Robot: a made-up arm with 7 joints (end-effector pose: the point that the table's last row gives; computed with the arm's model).
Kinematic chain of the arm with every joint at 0, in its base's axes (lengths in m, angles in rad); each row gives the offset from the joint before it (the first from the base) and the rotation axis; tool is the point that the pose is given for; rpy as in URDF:
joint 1: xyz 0 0 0.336 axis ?
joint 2: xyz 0 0 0 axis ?
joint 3: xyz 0 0 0.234 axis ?
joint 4: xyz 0.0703 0 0 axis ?
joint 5: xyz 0.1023 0 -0.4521 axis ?
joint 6: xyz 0 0 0 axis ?
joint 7: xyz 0.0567 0 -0.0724 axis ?
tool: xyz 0 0 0 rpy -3.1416 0 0
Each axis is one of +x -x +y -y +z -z.
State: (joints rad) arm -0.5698 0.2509 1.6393 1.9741 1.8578 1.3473 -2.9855
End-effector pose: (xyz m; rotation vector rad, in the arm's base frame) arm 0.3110 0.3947 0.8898 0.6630 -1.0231 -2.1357
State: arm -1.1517 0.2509 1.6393 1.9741 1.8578 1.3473 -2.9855
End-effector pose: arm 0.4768 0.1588 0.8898 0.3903 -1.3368 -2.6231
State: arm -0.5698 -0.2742 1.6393 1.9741 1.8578 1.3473 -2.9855
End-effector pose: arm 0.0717 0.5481 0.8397 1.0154 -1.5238 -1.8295
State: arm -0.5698 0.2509 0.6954 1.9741 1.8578 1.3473 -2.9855
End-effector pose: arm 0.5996 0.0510 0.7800 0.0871 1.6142 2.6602
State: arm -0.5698 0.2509 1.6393 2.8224 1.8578 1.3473 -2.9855
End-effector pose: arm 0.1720 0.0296 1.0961 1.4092 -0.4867 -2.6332
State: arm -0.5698 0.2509 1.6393 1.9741 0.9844 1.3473 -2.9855
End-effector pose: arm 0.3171 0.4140 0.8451 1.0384 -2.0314 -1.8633
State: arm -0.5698 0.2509 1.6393 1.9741 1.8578 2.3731 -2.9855
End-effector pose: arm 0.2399 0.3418 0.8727 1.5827 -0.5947 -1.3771
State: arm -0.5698 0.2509 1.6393 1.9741 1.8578 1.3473 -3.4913
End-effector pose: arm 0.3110 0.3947 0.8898 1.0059 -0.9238 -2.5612
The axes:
joint 1: +z
joint 2: +y
joint 3: +z
joint 4: -y
joint 5: -z
joint 6: +y
joint 7: -z

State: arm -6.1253 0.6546 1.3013 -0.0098 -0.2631 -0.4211 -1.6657
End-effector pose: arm -0.1608 0.2205 0.1001 0.1273 -2.4378 -0.4792
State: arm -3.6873 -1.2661 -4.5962 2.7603 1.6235 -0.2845 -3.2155
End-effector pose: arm 0.4986 -0.5072 0.6102 0.6376 0.8770 -0.7133
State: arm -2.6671 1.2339 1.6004 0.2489 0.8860 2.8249 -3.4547
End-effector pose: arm 0.2383 -0.1244 0.3513 1.2971 -0.4328 -2.2933
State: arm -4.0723 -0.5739 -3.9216 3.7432 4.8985 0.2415 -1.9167
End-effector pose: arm 0.3004 0.0213 0.9622 -0.2212 0.0171 -1.7333
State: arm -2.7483 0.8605 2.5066 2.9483 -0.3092 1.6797 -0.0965
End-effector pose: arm -0.4137 -0.2817 0.8866 1.6716 -0.9943 2.4590
